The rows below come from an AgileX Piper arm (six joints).
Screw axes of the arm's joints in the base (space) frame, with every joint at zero. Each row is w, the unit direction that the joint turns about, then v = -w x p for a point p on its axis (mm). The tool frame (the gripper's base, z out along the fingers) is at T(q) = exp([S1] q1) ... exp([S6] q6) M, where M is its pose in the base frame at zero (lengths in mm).
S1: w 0 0 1 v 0.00 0.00 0.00
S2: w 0 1 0 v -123.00 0.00 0.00
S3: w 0 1 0 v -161.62 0.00 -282.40
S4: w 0.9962 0 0.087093 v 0.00 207.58 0.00
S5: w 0 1 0 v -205.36 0.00 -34.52
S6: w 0.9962 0 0.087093 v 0.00 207.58 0.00
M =
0.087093 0 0.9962 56.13
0 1 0 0.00
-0.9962 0 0.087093 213.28
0 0 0 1
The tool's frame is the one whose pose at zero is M.
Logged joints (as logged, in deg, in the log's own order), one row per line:
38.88, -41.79, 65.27, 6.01, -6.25, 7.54
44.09, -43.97, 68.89, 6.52, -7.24, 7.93
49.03, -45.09, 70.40, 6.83, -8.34, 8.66
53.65, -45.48, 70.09, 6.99, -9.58, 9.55
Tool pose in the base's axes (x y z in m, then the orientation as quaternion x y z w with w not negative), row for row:
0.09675, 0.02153, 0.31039, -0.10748, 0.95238, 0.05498, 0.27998
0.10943, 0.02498, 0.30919, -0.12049, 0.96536, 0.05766, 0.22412
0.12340, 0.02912, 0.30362, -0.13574, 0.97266, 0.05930, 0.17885
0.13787, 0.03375, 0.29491, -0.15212, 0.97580, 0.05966, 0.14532
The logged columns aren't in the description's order. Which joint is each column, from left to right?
Columns, left to right: q2, q3, q5, q4, q6, q1.
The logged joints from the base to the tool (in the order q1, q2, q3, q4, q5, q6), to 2 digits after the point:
7.54, 38.88, -41.79, 6.01, 65.27, -6.25
7.93, 44.09, -43.97, 6.52, 68.89, -7.24
8.66, 49.03, -45.09, 6.83, 70.40, -8.34
9.55, 53.65, -45.48, 6.99, 70.09, -9.58

